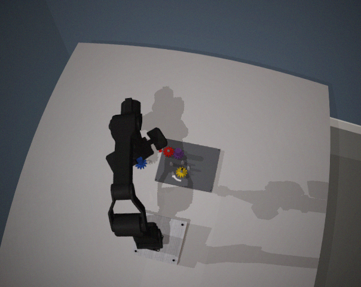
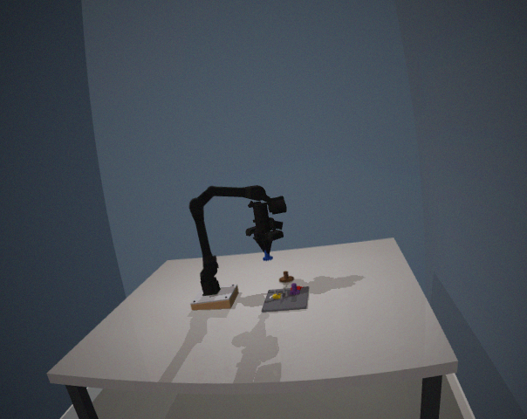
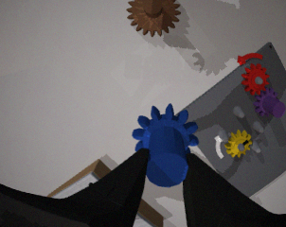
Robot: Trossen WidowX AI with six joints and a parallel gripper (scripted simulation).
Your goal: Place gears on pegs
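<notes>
My gripper tip is now 14 cm above the purple gear, 11 cm short of it and 9 cm to the left of it. Round my gripper tip: brown gear 14 cm below, 9 cm to the left, 5 cm ahead; then white arrow 15 cm below, 11 cm to the right, 2 cm ahead; then blue gear 1 cm below.
</notes>
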